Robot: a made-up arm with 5 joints.
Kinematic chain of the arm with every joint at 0, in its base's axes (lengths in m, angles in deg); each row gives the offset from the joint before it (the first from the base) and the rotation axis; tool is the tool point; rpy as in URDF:
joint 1: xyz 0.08 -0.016 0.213 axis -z
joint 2: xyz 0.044 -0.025 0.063 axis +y
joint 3: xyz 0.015 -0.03 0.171 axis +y
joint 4: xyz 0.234 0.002 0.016 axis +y
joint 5: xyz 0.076 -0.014 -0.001 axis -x
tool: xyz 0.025 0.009 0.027 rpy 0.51 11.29 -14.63
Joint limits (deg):
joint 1: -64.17..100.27
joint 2: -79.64..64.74
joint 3: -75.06..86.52
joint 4: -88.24..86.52
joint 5: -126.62..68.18
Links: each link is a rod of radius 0.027 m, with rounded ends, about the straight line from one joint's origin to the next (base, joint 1, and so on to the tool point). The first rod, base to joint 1, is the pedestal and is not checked.
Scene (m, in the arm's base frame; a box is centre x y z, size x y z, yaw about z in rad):
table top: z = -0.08
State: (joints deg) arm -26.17 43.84 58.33 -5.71 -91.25
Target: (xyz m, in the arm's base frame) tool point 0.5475 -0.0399 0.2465
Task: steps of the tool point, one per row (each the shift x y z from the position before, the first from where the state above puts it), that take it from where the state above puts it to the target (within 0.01 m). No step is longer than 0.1 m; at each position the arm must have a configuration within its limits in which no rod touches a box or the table.
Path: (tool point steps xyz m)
1: 0.0708 0.0204 0.0032
2: 0.0710 0.0107 0.0224
3: 0.0659 -0.0001 0.0405
4: 0.0557 -0.0106 0.0562
5: 0.0409 -0.0196 0.0686

